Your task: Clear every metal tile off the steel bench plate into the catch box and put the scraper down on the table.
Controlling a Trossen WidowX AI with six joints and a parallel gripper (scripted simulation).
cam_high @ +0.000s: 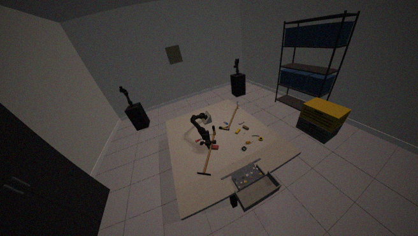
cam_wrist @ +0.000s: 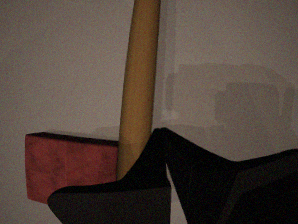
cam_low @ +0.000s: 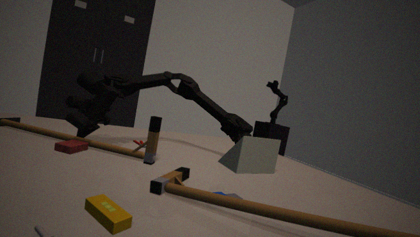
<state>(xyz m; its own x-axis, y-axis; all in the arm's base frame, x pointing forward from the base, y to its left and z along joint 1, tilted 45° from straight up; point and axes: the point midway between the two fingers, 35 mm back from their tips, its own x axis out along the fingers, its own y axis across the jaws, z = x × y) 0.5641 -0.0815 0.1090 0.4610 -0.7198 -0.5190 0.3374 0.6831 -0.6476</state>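
The long scraper is 2 cm ahead of my gripper tip, 1 cm to the left of it and 5 cm above it. Also, from my gripper tip: red block 8 cm to the left; then red clip 22 cm behind, 8 cm to the right, 1 cm below; then yellow block 13 cm behind, 44 cm to the left.
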